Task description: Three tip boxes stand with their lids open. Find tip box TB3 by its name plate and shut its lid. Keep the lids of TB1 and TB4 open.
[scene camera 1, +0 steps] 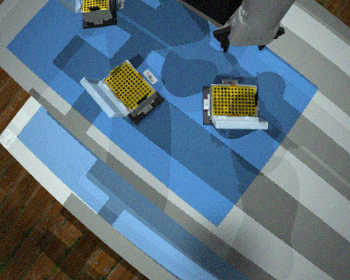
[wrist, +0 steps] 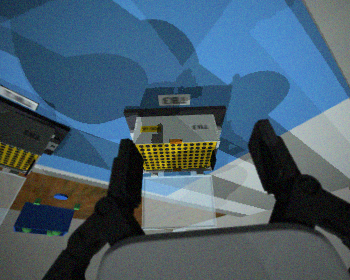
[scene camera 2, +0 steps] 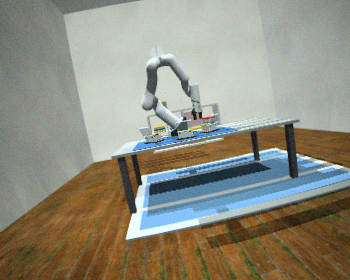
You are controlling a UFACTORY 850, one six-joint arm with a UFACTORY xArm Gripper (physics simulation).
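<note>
TB3 (scene camera 1: 234, 101) (scene camera 2: 209, 128) (wrist: 176, 145), a grey tip box with a yellow perforated rack, stands on the mat's right part. Its name plate (wrist: 174, 100) lies flat beside it. Its clear lid (scene camera 1: 240, 123) (wrist: 178, 200) is open, on the side away from the plate. My gripper (scene camera 1: 244, 47) (scene camera 2: 197, 117) (wrist: 192, 140) is open and empty, above the plate side of TB3, apart from box and lid. TB1 (scene camera 1: 130, 86) (scene camera 2: 186, 134) (wrist: 25, 132) stands in the middle, lid (scene camera 1: 104, 97) open. The third box, TB4 (scene camera 1: 99, 15) (scene camera 2: 154, 139), stands farthest left, lid open; its lettering is unreadable.
The boxes stand on a blue patterned mat (scene camera 1: 200, 197) on a striped table (scene camera 2: 260, 123). The arm's dark base plate (scene camera 1: 210, 7) is at the top edge of the first scene view. A dark blue object (wrist: 44, 218) shows in the distance in the wrist view.
</note>
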